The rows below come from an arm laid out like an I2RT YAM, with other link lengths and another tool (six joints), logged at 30 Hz.
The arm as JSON. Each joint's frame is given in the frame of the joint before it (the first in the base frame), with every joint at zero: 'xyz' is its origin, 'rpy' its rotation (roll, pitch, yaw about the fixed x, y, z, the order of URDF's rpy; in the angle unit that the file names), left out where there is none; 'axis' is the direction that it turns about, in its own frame. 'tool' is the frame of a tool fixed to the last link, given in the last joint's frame.
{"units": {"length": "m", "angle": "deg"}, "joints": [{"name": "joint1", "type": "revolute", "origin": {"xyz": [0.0, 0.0, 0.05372]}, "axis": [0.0, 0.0, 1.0]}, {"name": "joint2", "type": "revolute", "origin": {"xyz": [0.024, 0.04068, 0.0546]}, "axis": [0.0, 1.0, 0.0]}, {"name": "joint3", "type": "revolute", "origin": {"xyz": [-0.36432, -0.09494, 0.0]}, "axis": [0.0, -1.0, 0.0]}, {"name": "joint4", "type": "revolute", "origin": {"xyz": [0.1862, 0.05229, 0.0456]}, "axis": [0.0, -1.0, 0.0]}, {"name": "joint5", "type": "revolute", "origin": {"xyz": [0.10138, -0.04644, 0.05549]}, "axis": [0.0, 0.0, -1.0]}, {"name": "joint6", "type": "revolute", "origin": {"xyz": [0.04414, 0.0, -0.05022]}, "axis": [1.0, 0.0, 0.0]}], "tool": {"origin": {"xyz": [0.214, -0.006, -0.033], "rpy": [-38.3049, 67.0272, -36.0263]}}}
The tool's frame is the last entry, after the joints.
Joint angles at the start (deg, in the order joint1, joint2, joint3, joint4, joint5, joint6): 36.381, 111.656, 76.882, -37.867, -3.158, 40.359
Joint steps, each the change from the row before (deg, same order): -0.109, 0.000, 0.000, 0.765, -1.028, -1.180; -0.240, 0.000, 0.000, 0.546, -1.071, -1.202; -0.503, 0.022, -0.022, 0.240, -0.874, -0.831; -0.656, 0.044, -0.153, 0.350, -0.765, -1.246; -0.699, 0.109, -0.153, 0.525, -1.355, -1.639; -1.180, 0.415, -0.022, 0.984, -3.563, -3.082; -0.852, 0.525, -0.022, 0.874, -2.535, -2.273; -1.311, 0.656, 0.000, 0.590, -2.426, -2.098; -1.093, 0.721, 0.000, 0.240, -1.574, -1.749; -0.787, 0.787, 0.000, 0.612, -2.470, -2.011; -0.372, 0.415, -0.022, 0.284, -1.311, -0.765
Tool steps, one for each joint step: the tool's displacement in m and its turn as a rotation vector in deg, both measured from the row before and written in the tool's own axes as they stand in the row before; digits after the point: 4 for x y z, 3 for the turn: -0.0024, 0.0048, 0.0007, -1.523, -0.261, -0.679; -0.0017, 0.0035, 0.0003, -1.403, -0.098, -0.608; -0.0010, 0.0001, 0.0000, -0.830, 0.063, -0.121; -0.0011, -0.0019, 0.0004, -0.769, 0.006, -0.426; -0.0010, 0.0003, 0.0005, -1.437, 0.080, -0.596; -0.0016, 0.0061, 0.0012, -3.727, 0.323, -0.954; -0.0014, 0.0038, 0.0023, -2.672, 0.140, -0.762; -0.0011, -0.0007, 0.0019, -2.162, 0.214, -0.223; 0.0007, -0.0034, 0.0018, -1.284, 0.394, -0.230; 0.0003, 0.0027, 0.0028, -2.471, 0.303, -0.499; 0.0006, 0.0018, 0.0014, -1.233, 0.193, 0.007
